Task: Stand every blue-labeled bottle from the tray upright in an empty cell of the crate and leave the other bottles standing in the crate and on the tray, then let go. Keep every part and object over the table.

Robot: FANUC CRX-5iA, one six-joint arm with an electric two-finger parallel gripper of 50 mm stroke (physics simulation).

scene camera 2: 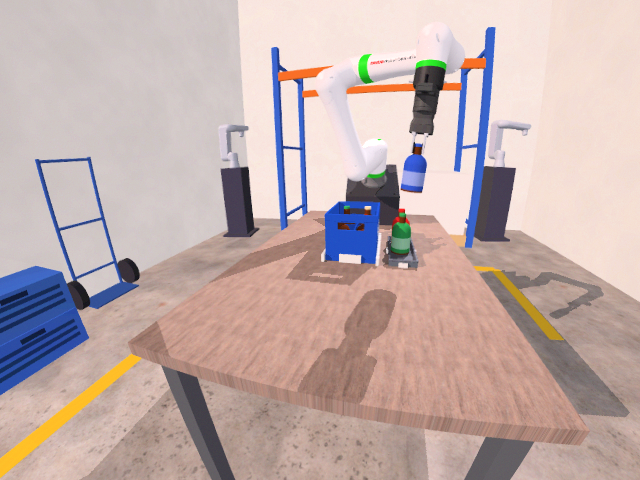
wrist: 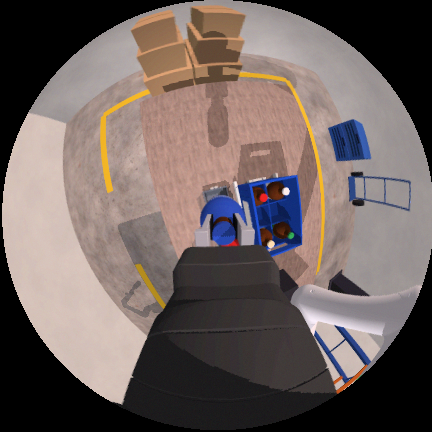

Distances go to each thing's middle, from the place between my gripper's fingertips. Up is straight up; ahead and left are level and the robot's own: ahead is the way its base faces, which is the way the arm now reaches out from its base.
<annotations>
The blue-labeled bottle (scene camera 2: 414, 171) is 50 mm below my hand and 10 mm behind it.
</annotations>
